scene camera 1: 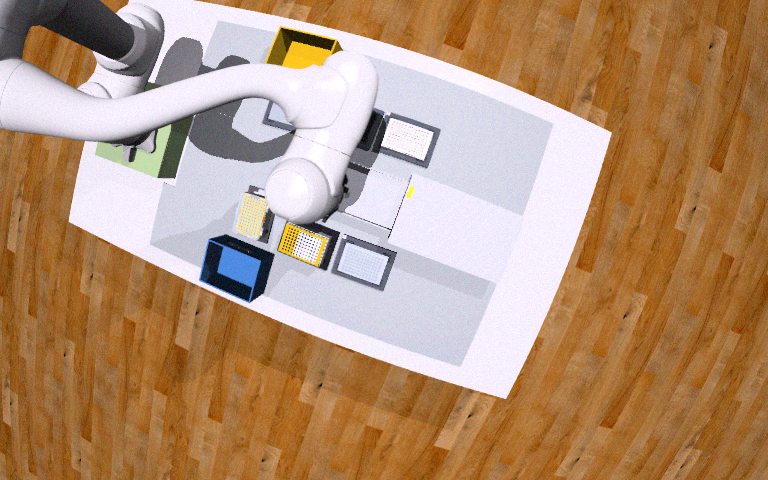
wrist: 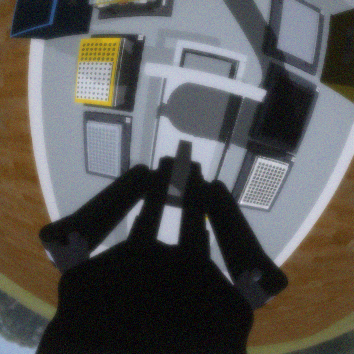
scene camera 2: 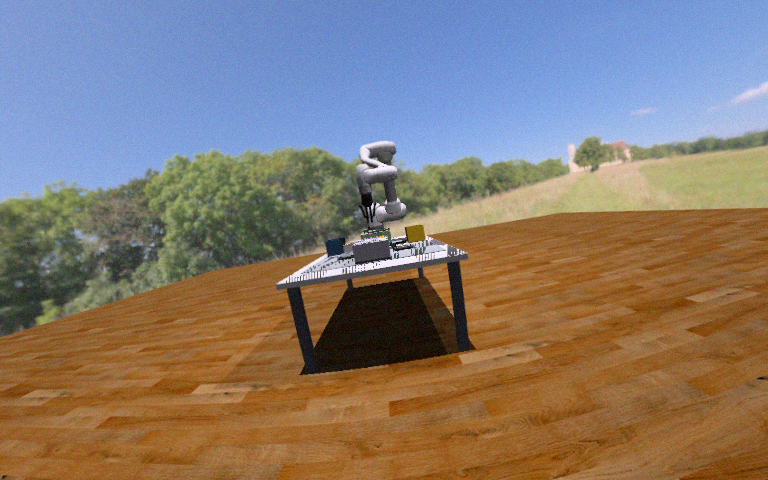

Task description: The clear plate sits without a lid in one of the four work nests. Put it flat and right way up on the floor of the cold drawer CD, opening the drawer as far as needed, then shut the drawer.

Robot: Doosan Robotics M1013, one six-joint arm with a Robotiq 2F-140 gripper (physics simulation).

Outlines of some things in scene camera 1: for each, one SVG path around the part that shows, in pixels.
A white plate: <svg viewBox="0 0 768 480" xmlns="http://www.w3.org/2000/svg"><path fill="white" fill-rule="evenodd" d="M390 118L381 146L424 160L434 132Z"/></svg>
A yellow rack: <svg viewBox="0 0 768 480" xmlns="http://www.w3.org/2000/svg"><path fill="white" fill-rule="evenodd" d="M288 222L278 250L313 265L320 266L323 263L332 236L302 224Z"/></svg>
